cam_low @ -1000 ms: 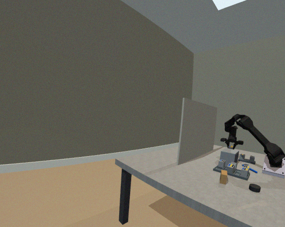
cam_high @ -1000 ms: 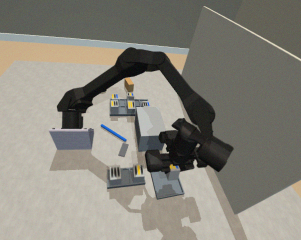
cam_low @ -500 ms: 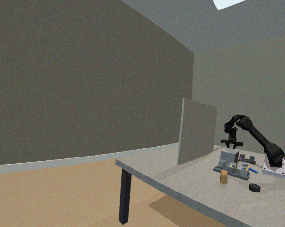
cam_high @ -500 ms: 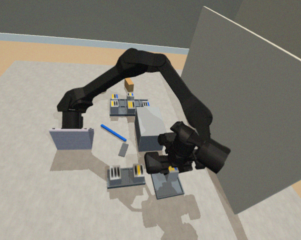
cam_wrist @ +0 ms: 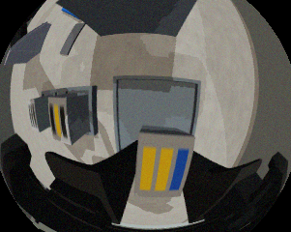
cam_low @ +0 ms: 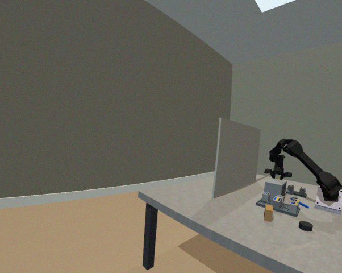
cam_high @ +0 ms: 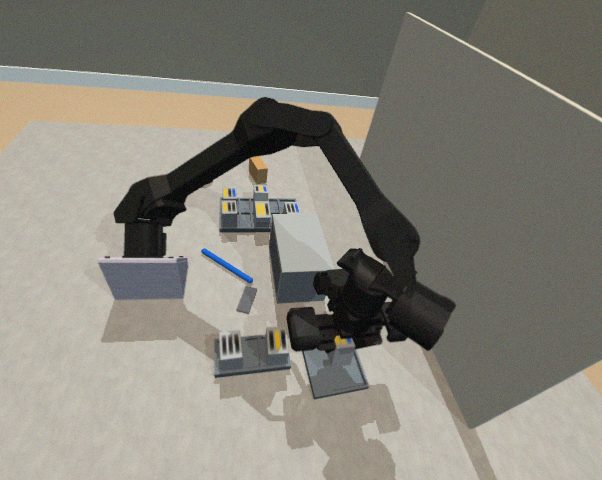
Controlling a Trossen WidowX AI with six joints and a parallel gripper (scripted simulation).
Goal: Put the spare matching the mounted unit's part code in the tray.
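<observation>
Now: gripper tip 3 cm above the grey tray. Also, from my gripper tip: mounted unit (22 cm to the left, 1 cm behind, 1 cm above); then rack (14 cm behind, 3 cm to the left, 3 cm below); then small grey flat piece (15 cm to the left, 13 cm behind, 4 cm below).
</observation>
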